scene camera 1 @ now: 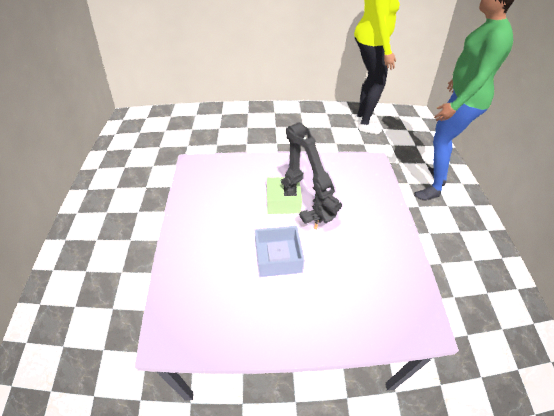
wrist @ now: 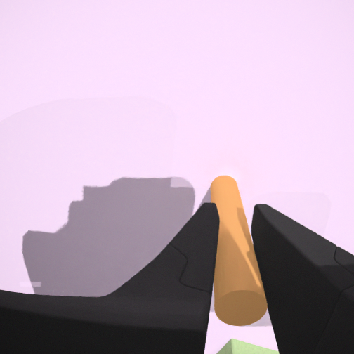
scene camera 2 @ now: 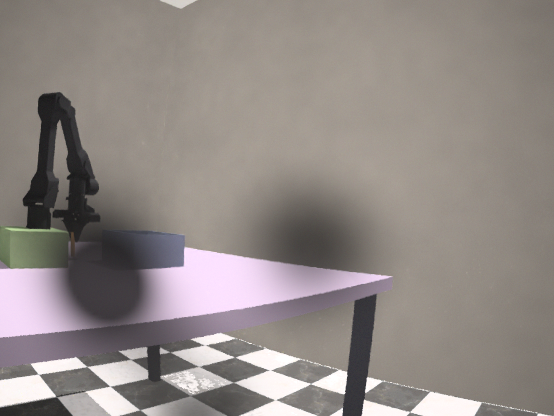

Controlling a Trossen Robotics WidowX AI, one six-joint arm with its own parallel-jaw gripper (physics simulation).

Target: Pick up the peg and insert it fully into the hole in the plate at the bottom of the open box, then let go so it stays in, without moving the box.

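Frame: origin at the arm's base, x ahead, y left, z up, level; centimetres.
Where they show: gripper, fingertip midpoint: (scene camera 1: 318,223) (scene camera 2: 74,241); arm's base, origin of the base link: (scene camera 1: 290,191) (scene camera 2: 37,228).
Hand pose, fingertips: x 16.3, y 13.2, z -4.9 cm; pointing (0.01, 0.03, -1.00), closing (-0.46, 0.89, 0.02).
Each offset is from my fingertips to the top centre of the thing. "*": to the spot under its first point. Level surfaces: height alone.
The orange peg @(dy -0.5, dx -0.9, dz +3.2 cm) (scene camera 1: 316,226) (scene camera 2: 73,246) (wrist: 231,260) stands upright, its lower end at or very near the table top. My gripper (scene camera 1: 317,221) (scene camera 2: 74,237) (wrist: 233,215) points down and is shut on the peg, with one black finger on each side of it. The blue-grey open box @(dy -18.7, dx +16.8, dz +5.0 cm) (scene camera 1: 280,267) (scene camera 2: 160,251) sits on the table, in front of and to the left of the gripper in scene camera 1. Inside it lies a pale plate @(dy -18.7, dx +16.8, dz +1.3 cm) (scene camera 1: 272,256) with a small dark hole @(* dy -18.3, dx +16.2, dz -0.2 cm) (scene camera 1: 279,250) near its middle. In scene camera 2 the box walls hide the plate.
A green block (scene camera 1: 284,205) (scene camera 2: 40,249) (wrist: 246,349) stands beside the arm's base, behind the box in scene camera 1. The pink table @(dz -4.8 cm) (scene camera 1: 210,310) (scene camera 2: 300,285) carries everything. Two people stand beyond the table at the right. Dark blurred spots cover parts of scene camera 2.
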